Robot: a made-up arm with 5 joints. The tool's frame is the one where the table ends. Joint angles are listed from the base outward.
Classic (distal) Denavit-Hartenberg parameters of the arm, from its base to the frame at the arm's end. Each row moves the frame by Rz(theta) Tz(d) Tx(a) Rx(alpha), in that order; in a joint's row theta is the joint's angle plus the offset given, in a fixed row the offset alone. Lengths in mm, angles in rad.
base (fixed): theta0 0, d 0, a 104, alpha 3.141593
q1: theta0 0, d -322, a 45, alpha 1.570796
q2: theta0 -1.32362, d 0, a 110.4, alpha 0
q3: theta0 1.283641, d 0, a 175.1, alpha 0
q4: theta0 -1.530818, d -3, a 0, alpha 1.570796
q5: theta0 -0.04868, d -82, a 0, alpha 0
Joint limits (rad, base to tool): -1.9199..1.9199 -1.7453..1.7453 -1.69..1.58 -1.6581..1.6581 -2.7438..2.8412
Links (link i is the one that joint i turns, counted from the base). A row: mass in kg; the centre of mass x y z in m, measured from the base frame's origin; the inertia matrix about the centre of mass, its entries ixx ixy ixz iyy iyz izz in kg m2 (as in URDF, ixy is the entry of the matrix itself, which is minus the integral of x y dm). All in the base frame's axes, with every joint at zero. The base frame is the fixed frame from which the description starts. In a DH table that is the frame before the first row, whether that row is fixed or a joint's. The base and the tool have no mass.
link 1: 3.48; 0.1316 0.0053 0.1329; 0.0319 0 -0.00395 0.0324 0 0.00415
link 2: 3.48; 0.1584 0.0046 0.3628; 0.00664 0 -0.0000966 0.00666 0 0.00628
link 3: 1.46; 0.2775 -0.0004 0.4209; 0.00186 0 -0.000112 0.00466 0 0.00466
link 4: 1.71; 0.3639 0.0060 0.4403; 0.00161 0 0 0.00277 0 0.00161
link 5: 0.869; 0.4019 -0.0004 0.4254; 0.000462 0 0 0.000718 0 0.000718
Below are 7 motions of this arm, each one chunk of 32 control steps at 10 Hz.
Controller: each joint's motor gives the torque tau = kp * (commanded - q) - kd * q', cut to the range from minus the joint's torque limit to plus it. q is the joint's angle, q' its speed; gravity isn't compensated. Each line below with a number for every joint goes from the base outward.
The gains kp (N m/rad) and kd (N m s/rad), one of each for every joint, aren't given. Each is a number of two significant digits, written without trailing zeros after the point. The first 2 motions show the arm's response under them.
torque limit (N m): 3.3 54 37 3.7 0.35
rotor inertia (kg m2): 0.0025 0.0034 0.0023 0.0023 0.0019
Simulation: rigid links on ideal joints. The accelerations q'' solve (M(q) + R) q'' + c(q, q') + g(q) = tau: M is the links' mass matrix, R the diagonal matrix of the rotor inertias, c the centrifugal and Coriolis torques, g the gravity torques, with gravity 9.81 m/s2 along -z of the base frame. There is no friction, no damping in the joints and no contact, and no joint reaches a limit. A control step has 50 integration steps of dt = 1/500 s. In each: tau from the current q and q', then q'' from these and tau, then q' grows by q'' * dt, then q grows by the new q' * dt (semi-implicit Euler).
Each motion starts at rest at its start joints. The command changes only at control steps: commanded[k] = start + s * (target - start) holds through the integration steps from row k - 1 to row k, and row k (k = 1, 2, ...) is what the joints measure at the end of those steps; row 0 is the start. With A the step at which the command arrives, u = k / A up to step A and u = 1 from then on. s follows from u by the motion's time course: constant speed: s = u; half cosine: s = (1 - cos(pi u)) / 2; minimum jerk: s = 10 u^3 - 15 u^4 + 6 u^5; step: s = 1 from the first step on.
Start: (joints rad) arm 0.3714 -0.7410 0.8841 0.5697 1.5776
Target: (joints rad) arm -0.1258 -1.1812 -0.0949 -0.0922 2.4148
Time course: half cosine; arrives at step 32
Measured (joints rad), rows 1 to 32:
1: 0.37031 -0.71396 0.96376 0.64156 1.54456
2: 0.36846 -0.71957 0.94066 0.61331 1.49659
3: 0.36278 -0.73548 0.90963 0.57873 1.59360
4: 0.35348 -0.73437 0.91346 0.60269 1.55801
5: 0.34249 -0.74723 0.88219 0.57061 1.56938
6: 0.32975 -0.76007 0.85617 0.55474 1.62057
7: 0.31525 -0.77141 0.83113 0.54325 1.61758
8: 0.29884 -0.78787 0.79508 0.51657 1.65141
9: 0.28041 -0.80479 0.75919 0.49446 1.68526
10: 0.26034 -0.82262 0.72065 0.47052 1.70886
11: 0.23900 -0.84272 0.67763 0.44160 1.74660
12: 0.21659 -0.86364 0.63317 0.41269 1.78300
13: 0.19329 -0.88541 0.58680 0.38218 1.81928
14: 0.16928 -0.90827 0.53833 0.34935 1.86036
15: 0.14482 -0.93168 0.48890 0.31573 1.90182
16: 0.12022 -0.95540 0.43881 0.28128 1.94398
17: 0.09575 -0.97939 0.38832 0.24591 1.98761
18: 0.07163 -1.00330 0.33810 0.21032 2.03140
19: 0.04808 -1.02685 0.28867 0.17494 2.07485
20: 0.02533 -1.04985 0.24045 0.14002 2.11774
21: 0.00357 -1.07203 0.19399 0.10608 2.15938
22: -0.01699 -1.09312 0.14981 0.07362 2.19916
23: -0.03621 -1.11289 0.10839 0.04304 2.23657
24: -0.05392 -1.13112 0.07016 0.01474 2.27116
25: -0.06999 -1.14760 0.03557 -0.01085 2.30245
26: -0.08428 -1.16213 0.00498 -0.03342 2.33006
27: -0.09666 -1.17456 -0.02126 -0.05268 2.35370
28: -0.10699 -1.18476 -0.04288 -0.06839 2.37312
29: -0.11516 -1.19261 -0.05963 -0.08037 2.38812
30: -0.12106 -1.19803 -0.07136 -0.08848 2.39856
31: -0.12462 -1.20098 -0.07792 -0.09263 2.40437
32: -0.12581 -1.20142 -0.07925 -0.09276 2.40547
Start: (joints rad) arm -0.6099 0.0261 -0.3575 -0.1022 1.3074
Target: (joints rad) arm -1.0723 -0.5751 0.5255 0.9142 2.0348
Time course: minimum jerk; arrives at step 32
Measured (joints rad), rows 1 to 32:
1: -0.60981 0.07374 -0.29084 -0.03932 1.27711
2: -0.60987 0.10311 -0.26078 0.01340 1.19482
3: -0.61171 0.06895 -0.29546 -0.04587 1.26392
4: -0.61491 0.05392 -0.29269 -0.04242 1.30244
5: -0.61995 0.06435 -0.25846 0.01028 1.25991
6: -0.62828 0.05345 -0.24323 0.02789 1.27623
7: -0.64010 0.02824 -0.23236 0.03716 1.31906
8: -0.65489 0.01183 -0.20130 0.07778 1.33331
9: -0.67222 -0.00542 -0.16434 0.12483 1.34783
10: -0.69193 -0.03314 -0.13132 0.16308 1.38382
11: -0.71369 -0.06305 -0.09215 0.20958 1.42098
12: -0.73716 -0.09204 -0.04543 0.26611 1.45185
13: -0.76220 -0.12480 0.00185 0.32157 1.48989
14: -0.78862 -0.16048 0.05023 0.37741 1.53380
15: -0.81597 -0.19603 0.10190 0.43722 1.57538
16: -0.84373 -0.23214 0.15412 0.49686 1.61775
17: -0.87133 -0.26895 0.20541 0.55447 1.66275
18: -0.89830 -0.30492 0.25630 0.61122 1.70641
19: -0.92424 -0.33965 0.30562 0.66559 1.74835
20: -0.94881 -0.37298 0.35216 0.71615 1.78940
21: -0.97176 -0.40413 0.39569 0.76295 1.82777
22: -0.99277 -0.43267 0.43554 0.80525 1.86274
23: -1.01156 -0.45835 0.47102 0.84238 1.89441
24: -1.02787 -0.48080 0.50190 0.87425 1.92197
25: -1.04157 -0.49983 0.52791 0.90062 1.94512
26: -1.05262 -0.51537 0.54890 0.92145 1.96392
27: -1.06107 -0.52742 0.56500 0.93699 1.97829
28: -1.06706 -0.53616 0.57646 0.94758 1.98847
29: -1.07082 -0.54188 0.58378 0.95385 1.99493
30: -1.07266 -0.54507 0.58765 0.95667 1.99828
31: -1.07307 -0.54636 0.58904 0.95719 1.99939
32: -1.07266 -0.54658 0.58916 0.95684 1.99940
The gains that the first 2 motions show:
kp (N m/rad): 17 160 99 10 1.4
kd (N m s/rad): 0.77 3.9 1.5 0.14 0.03
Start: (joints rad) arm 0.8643 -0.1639 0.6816 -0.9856 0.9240
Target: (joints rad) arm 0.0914 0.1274 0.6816 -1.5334 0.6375
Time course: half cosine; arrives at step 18
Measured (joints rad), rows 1 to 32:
1: 0.86238 -0.11703 0.75432 -0.90148 0.89031
2: 0.85218 -0.10791 0.74695 -0.92124 0.83833
3: 0.82683 -0.11396 0.72347 -0.99301 0.89549
4: 0.78697 -0.08735 0.74386 -0.97789 0.85119
5: 0.73397 -0.07062 0.73792 -1.02490 0.81951
6: 0.67310 -0.05298 0.73346 -1.07438 0.82582
7: 0.60902 -0.02624 0.73822 -1.10677 0.78671
8: 0.54283 -0.00249 0.73502 -1.15925 0.76568
9: 0.47542 0.02262 0.73387 -1.20832 0.74766
10: 0.40737 0.04898 0.73401 -1.25389 0.71880
11: 0.34007 0.07322 0.73207 -1.30232 0.69814
12: 0.27624 0.09639 0.73112 -1.34543 0.67726
13: 0.21865 0.11737 0.73011 -1.38422 0.65721
14: 0.16955 0.13517 0.72877 -1.41819 0.64199
15: 0.13044 0.14972 0.72778 -1.44484 0.62924
16: 0.10207 0.16033 0.72675 -1.46426 0.62026
17: 0.08489 0.16672 0.72582 -1.47564 0.61550
18: 0.07930 0.16877 0.72511 -1.47849 0.61453
19: 0.08350 0.16862 0.72477 -1.47819 0.61607
20: 0.09157 0.16864 0.72486 -1.47832 0.61747
21: 0.09694 0.16867 0.72489 -1.47821 0.61805
22: 0.09692 0.16864 0.72484 -1.47830 0.61789
23: 0.09326 0.16866 0.72487 -1.47825 0.61711
24: 0.08954 0.16865 0.72487 -1.47826 0.61652
25: 0.08825 0.16865 0.72486 -1.47827 0.61646
26: 0.08945 0.16865 0.72487 -1.47825 0.61675
27: 0.09156 0.16865 0.72486 -1.47826 0.61713
28: 0.09288 0.16865 0.72486 -1.47826 0.61730
29: 0.09280 0.16865 0.72487 -1.47826 0.61721
30: 0.09182 0.16865 0.72487 -1.47826 0.61702
31: 0.09088 0.16865 0.72487 -1.47826 0.61687
32: 0.09058 0.16865 0.72487 -1.47826 0.61686

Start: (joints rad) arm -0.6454 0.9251 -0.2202 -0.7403 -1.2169
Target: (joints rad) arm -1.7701 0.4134 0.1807 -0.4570 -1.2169
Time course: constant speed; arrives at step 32
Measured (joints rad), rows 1 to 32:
1: -0.65275 0.97493 -0.15113 -0.65196 -1.17134
2: -0.67964 0.98041 -0.12309 -0.61005 -1.07542
3: -0.72406 0.92870 -0.15155 -0.67428 -1.17435
4: -0.77785 0.91613 -0.12915 -0.64894 -1.18965
5: -0.83330 0.91643 -0.09985 -0.60979 -1.11865
6: -0.88056 0.89174 -0.09884 -0.62267 -1.15083
7: -0.91545 0.87094 -0.08945 -0.62004 -1.17077
8: -0.94107 0.86119 -0.06924 -0.59738 -1.14510
9: -0.96342 0.84464 -0.05806 -0.59143 -1.14682
10: -0.98853 0.82539 -0.04860 -0.58846 -1.15835
11: -1.02025 0.81073 -0.03379 -0.57560 -1.15256
12: -1.05886 0.79540 -0.02051 -0.56563 -1.14938
13: -1.10139 0.77803 -0.00925 -0.55942 -1.15404
14: -1.14379 0.76192 0.00377 -0.55000 -1.15398
15: -1.18295 0.74626 0.01706 -0.54011 -1.15189
16: -1.21773 0.72975 0.02936 -0.53207 -1.15304
17: -1.24918 0.71339 0.04196 -0.52342 -1.15363
18: -1.27963 0.69736 0.05490 -0.51414 -1.15276
19: -1.31141 0.68108 0.06749 -0.50547 -1.15290
20: -1.34576 0.66473 0.08006 -0.49684 -1.15337
21: -1.38252 0.64852 0.09280 -0.48788 -1.15326
22: -1.42047 0.63226 0.10549 -0.47906 -1.15331
23: -1.45808 0.61595 0.11814 -0.47033 -1.15358
24: -1.49429 0.59967 0.13086 -0.46148 -1.15363
25: -1.52892 0.58339 0.14356 -0.45265 -1.15363
26: -1.56253 0.56708 0.15623 -0.44387 -1.15373
27: -1.59606 0.55077 0.16891 -0.43506 -1.15380
28: -1.63030 0.53445 0.18159 -0.42625 -1.15385
29: -1.66553 0.51813 0.19426 -0.41746 -1.15396
30: -1.70149 0.50179 0.20694 -0.40866 -1.15408
31: -1.73765 0.48545 0.21963 -0.39985 -1.15417
32: -1.77348 0.46911 0.23231 -0.39105 -1.15427

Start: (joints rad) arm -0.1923 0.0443 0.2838 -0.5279 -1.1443
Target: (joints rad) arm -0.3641 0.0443 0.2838 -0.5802 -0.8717
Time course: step
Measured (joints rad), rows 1 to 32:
1: -0.24257 0.09745 0.35486 -0.51055 -0.74943
2: -0.34355 0.11170 0.36551 -0.47492 -0.73192
3: -0.42862 0.08318 0.32699 -0.54794 -0.88358
4: -0.45879 0.09086 0.34323 -0.51738 -0.82261
5: -0.43094 0.10045 0.35311 -0.49822 -0.79190
6: -0.37447 0.09153 0.33984 -0.52407 -0.82356
7: -0.32700 0.09187 0.34242 -0.51893 -0.81867
8: -0.31128 0.09594 0.34741 -0.50941 -0.80082
9: -0.32745 0.09353 0.34355 -0.51706 -0.81236
10: -0.35898 0.09287 0.34328 -0.51748 -0.81844
11: -0.38529 0.09434 0.34529 -0.51365 -0.81310
12: -0.39364 0.09383 0.34440 -0.51553 -0.81547
13: -0.38421 0.09339 0.34394 -0.51635 -0.81667
14: -0.36652 0.09388 0.34459 -0.51500 -0.81307
15: -0.35202 0.09384 0.34444 -0.51532 -0.81237
16: -0.34760 0.09364 0.34422 -0.51578 -0.81321
17: -0.35306 0.09376 0.34442 -0.51539 -0.81317
18: -0.36299 0.09378 0.34442 -0.51539 -0.81380
19: -0.37099 0.09370 0.34433 -0.51559 -0.81466
20: -0.37331 0.09373 0.34439 -0.51548 -0.81457
21: -0.37015 0.09375 0.34440 -0.51545 -0.81415
22: -0.36459 0.09373 0.34436 -0.51551 -0.81385
23: -0.36017 0.09374 0.34437 -0.51549 -0.81356
24: -0.35896 0.09375 0.34439 -0.51547 -0.81349
25: -0.36078 0.09374 0.34438 -0.51549 -0.81371
26: -0.36390 0.09373 0.34438 -0.51549 -0.81395
27: -0.36633 0.09374 0.34438 -0.51548 -0.81408
28: -0.36696 0.09374 0.34438 -0.51549 -0.81409
29: -0.36592 0.09374 0.34438 -0.51549 -0.81399
30: -0.36417 0.09374 0.34438 -0.51548 -0.81386
31: -0.36283 0.09374 0.34438 -0.51548 -0.81378
32: -0.36250 0.09374 0.34438 -0.51549 -0.81378

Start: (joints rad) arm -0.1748 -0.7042 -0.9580 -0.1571 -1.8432
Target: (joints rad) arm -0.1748 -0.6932 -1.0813 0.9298 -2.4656
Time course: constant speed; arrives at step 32
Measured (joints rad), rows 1 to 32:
1: -0.17356 -0.72443 -0.97130 -0.14109 -1.87311
2: -0.17604 -0.73779 -0.98794 -0.12633 -1.91976
3: -0.17607 -0.73006 -0.98253 -0.07557 -1.92449
4: -0.17402 -0.72154 -0.97862 -0.02765 -1.92394
5: -0.17420 -0.72489 -0.98731 0.00006 -1.95082
6: -0.17530 -0.72946 -0.99590 0.02860 -1.97724
7: -0.17525 -0.72727 -0.99727 0.06868 -1.99069
8: -0.17464 -0.72401 -0.99828 0.10903 -2.00349
9: -0.17463 -0.72454 -1.00339 0.14283 -2.02300
10: -0.17497 -0.72591 -1.00895 0.17611 -2.04378
11: -0.17500 -0.72516 -1.01219 0.21316 -2.06078
12: -0.17481 -0.72380 -1.01503 0.25075 -2.07696
13: -0.17478 -0.72362 -1.01917 0.28625 -2.09530
14: -0.17489 -0.72385 -1.02362 0.32134 -2.11427
15: -0.17490 -0.72343 -1.02734 0.35763 -2.13218
16: -0.17485 -0.72274 -1.03084 0.39423 -2.14980
17: -0.17483 -0.72241 -1.03475 0.43018 -2.16807
18: -0.17486 -0.72225 -1.03880 0.46593 -2.18665
19: -0.17487 -0.72190 -1.04263 0.50205 -2.20499
20: -0.17485 -0.72143 -1.04636 0.53831 -2.22327
21: -0.17485 -0.72108 -1.05022 0.57436 -2.24179
22: -0.17486 -0.72079 -1.05414 0.61032 -2.26048
23: -0.17486 -0.72044 -1.05799 0.64639 -2.27916
24: -0.17485 -0.72005 -1.06181 0.68250 -2.29789
25: -0.17485 -0.71970 -1.06567 0.71854 -2.31675
26: -0.17485 -0.71937 -1.06955 0.75454 -2.33571
27: -0.17485 -0.71903 -1.07341 0.79055 -2.35475
28: -0.17485 -0.71867 -1.07726 0.82656 -2.37386
29: -0.17485 -0.71832 -1.08113 0.86253 -2.39308
30: -0.17485 -0.71799 -1.08500 0.89847 -2.41239
31: -0.17485 -0.71764 -1.08888 0.93439 -2.43178
32: -0.17485 -0.71730 -1.09275 0.97030 -2.45127

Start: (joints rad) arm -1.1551 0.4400 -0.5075 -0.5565 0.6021
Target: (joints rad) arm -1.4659 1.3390 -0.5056 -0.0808 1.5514
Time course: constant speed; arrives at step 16
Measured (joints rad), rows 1 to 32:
1: -1.15991 0.55584 -0.44017 -0.47471 0.67917
2: -1.17238 0.66629 -0.38943 -0.35036 0.67613
3: -1.19471 0.68406 -0.43842 -0.40417 0.75728
4: -1.22366 0.72130 -0.45365 -0.39734 0.85367
5: -1.25407 0.80423 -0.42530 -0.31658 0.86588
6: -1.28257 0.86447 -0.42572 -0.28844 0.91522
7: -1.30600 0.90554 -0.44309 -0.28655 0.99898
8: -1.32359 0.96362 -0.44044 -0.24995 1.05233
9: -1.33727 1.02701 -0.43457 -0.20964 1.09669
10: -1.34988 1.07923 -0.44085 -0.18964 1.16230
11: -1.36413 1.13146 -0.44560 -0.16625 1.22853
12: -1.38191 1.18937 -0.44453 -0.13353 1.28240
13: -1.40355 1.24514 -0.44636 -0.10602 1.34069
14: -1.42759 1.29813 -0.45070 -0.08238 1.40598
15: -1.45174 1.35284 -0.45287 -0.05510 1.46741
16: -1.47399 1.40817 -0.45457 -0.02729 1.52736
17: -1.48798 1.40844 -0.45791 -0.02462 1.49032
18: -1.48861 1.39321 -0.47361 -0.05002 1.51861
19: -1.47889 1.39785 -0.46666 -0.03856 1.52545
20: -1.46515 1.40442 -0.46060 -0.02903 1.49696
21: -1.45472 1.39982 -0.46630 -0.03850 1.51271
22: -1.45172 1.39777 -0.46768 -0.04038 1.51891
23: -1.45584 1.40098 -0.46411 -0.03461 1.50858
24: -1.46367 1.40101 -0.46456 -0.03555 1.50943
25: -1.47081 1.39924 -0.46637 -0.03842 1.51382
26: -1.47416 1.39983 -0.46550 -0.03694 1.51205
27: -1.47302 1.40060 -0.46481 -0.03588 1.51018
28: -1.46887 1.40001 -0.46551 -0.03704 1.51178
29: -1.46427 1.39979 -0.46565 -0.03721 1.51243
30: -1.46141 1.40019 -0.46522 -0.03650 1.51141
31: -1.46121 1.40018 -0.46528 -0.03664 1.51144
32: -1.46320 1.39997 -0.46550 -0.03698 1.51197

